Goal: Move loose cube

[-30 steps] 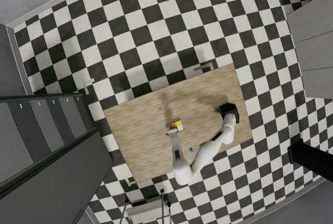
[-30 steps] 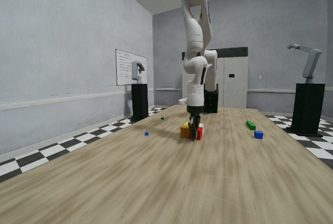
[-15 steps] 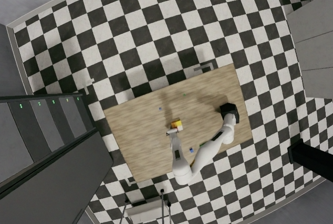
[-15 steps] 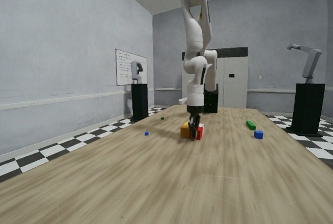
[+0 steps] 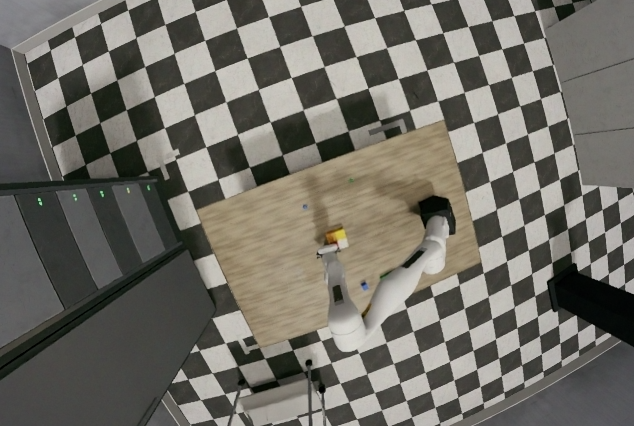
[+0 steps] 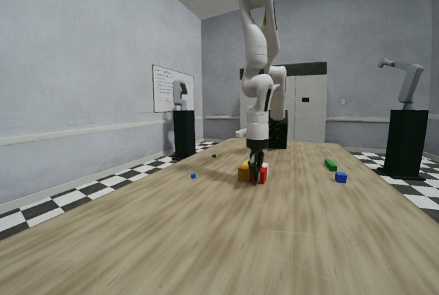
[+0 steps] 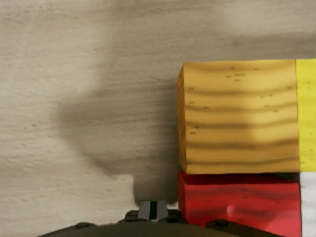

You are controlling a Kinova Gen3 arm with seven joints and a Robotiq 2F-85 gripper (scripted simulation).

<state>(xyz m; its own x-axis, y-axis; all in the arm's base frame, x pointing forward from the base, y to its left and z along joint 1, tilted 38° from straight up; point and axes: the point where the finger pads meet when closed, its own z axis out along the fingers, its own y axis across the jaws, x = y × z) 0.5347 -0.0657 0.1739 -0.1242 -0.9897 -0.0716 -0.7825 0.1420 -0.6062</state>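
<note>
Right now the red cube is 4 cm behind my hand, 1 cm to the left of it and 1 cm below it. Round my hand: green block: 25 cm behind, 32 cm to the left, 2 cm below.
</note>
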